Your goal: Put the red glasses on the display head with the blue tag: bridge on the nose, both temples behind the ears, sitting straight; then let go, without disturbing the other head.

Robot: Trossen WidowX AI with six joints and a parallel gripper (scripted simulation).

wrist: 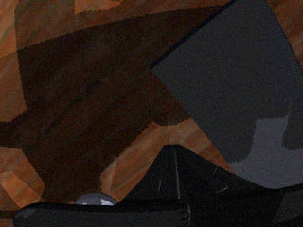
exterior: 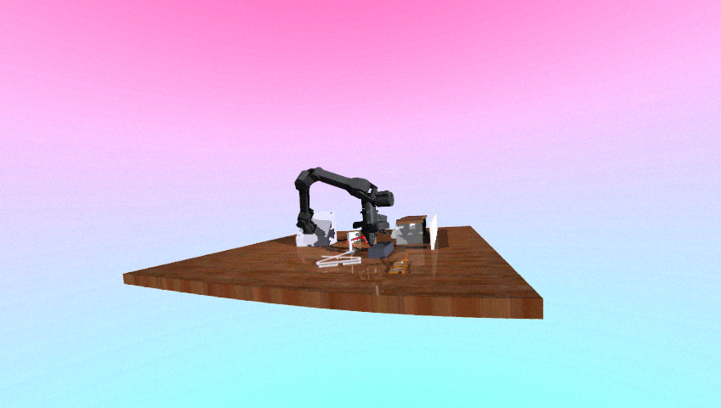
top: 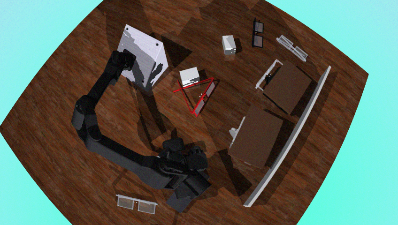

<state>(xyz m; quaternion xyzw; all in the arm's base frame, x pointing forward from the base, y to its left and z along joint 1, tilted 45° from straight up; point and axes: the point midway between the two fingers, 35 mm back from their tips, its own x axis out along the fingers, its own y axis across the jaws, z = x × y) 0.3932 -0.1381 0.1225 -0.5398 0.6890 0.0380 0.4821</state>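
The dark grey box lies 50 mm ahead of my gripper tip and 40 mm to the right of it. Also, from my gripper tip: small white stand 90 mm behind, 20 mm to the right; then white panel 330 mm to the left, 230 mm ahead, 30 mm above.
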